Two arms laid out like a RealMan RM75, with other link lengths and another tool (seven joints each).
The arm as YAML. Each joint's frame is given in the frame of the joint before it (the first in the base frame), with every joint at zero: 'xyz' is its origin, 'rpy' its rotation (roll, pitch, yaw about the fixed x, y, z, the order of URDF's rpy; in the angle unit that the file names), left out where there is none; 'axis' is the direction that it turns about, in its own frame. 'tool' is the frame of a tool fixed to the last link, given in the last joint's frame.
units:
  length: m
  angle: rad
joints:
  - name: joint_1
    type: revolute
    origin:
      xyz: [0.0, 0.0, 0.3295]
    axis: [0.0, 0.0, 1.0]
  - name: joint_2
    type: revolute
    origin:
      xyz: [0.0, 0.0, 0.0]
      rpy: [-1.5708, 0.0, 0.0]
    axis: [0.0, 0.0, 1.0]
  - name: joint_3
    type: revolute
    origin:
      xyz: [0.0, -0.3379, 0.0]
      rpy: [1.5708, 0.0, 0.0]
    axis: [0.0, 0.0, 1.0]
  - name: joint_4
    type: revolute
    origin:
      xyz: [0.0, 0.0, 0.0]
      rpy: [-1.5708, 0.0, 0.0]
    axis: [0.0, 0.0, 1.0]
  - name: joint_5
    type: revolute
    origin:
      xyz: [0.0, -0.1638, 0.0]
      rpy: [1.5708, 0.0, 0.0]
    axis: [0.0, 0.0, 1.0]
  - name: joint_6
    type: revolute
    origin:
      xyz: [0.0, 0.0, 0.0]
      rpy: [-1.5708, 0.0, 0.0]
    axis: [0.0, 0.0, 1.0]
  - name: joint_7
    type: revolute
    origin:
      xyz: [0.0, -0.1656, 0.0]
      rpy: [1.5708, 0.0, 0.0]
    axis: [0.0, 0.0, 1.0]
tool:
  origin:
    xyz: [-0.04, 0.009, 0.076]
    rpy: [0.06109, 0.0, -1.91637]
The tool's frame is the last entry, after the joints.
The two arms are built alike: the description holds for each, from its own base.
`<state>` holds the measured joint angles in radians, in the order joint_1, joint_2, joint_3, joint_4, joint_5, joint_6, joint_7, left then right.
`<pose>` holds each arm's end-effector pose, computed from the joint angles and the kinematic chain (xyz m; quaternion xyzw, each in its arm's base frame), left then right.
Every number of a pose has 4 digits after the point. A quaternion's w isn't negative.
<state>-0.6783 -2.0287 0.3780 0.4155 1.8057 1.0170 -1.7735 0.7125 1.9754 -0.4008 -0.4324 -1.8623 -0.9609 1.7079</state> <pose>-0.2980 0.4941 0.0140 -0.0222 0.8789 0.4593 0.1269 0.2856 0.5502 0.1056 -0.7870 -0.3320 -0.1057 0.5091</pose>
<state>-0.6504 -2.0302 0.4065 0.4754 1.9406 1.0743 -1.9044 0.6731 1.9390 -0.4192 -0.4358 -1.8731 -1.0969 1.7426</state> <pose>-0.3086 0.4691 0.0004 -0.0318 0.9055 0.4077 0.1134 0.2853 0.5304 0.1108 -0.7954 -0.3486 -0.0669 0.4913</pose>
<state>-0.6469 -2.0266 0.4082 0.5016 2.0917 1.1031 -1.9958 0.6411 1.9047 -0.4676 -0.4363 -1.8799 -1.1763 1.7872</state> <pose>-0.3230 0.4499 -0.0129 -0.0424 0.9286 0.3594 0.0826 0.2914 0.5144 0.1121 -0.8090 -0.3561 -0.0472 0.4654</pose>
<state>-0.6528 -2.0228 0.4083 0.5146 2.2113 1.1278 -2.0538 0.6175 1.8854 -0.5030 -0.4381 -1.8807 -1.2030 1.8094</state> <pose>-0.3332 0.4352 -0.0223 -0.0462 0.9448 0.3196 0.0552 0.3008 0.5047 0.1131 -0.8177 -0.3563 -0.0460 0.4497</pose>
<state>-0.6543 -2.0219 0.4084 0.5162 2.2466 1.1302 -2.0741 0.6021 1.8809 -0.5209 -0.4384 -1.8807 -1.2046 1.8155</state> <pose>-0.3373 0.4310 -0.0249 -0.0508 0.9487 0.3087 0.0460 0.3086 0.4991 0.1115 -0.8227 -0.3534 -0.0499 0.4425</pose>
